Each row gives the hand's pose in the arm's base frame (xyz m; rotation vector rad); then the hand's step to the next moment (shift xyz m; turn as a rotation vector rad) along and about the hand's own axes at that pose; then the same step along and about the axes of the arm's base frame.
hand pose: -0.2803 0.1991 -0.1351 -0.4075 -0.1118 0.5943
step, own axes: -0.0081 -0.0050 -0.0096 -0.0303 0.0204 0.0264
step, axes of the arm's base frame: -0.0020 -0.0116 -0.0066 -0.0414 0.0072 0.0163
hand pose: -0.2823 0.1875 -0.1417 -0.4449 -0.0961 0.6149
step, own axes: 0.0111 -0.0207 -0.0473 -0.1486 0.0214 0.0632
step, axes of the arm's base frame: 0.0304 -0.0263 -0.0342 -0.1464 -0.0465 0.0542
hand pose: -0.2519 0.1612 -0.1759 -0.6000 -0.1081 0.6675
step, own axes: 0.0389 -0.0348 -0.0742 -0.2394 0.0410 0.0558
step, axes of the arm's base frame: 0.0706 -0.0342 -0.0456 -0.2265 -0.0934 0.0456
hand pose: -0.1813 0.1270 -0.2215 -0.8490 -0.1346 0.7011
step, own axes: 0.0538 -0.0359 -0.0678 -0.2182 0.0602 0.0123
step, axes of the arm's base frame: 0.0855 -0.0266 -0.0277 -0.2037 -0.0995 -0.0008
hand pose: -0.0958 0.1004 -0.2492 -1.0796 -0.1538 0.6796
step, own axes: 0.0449 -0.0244 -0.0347 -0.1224 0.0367 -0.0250
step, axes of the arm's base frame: 0.0611 -0.0075 -0.0051 -0.1017 -0.0792 -0.0183
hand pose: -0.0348 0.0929 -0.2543 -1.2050 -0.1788 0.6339
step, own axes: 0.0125 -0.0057 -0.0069 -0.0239 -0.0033 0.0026
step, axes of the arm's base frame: 0.0154 0.0000 0.0002 -0.0195 -0.0116 0.0087
